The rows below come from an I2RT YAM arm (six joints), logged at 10 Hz.
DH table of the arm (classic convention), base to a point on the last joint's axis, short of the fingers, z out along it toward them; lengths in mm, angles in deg. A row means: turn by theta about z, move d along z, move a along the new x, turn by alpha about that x. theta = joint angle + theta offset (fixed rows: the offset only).
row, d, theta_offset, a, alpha
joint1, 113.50, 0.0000, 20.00, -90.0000
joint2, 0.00, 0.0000, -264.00, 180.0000
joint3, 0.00, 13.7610, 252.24, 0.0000
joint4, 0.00, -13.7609, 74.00, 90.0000
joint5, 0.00, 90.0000, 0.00, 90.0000
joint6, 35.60, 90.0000, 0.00, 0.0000
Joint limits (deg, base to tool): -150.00..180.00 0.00..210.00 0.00..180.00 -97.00..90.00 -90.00..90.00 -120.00..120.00
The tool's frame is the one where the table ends.
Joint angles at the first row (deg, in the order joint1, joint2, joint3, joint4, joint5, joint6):
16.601 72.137 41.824 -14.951 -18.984 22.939
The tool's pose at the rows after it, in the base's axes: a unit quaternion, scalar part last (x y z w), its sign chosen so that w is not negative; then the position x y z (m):
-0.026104, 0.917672, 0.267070, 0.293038, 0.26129, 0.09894, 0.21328
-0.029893, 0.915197, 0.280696, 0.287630, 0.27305, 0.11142, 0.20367
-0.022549, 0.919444, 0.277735, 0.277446, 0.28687, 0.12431, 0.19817
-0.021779, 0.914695, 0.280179, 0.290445, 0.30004, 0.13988, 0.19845
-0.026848, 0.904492, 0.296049, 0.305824, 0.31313, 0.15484, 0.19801
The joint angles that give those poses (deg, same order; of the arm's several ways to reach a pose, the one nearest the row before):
18.449 78.111 45.687 -13.800 -18.282 22.588
19.948 82.522 46.756 -9.949 -18.979 23.989
21.437 87.178 49.905 -9.315 -17.767 25.748
23.287 90.781 52.898 -6.686 -16.093 27.332
24.694 94.298 55.453 -2.731 -16.082 28.563

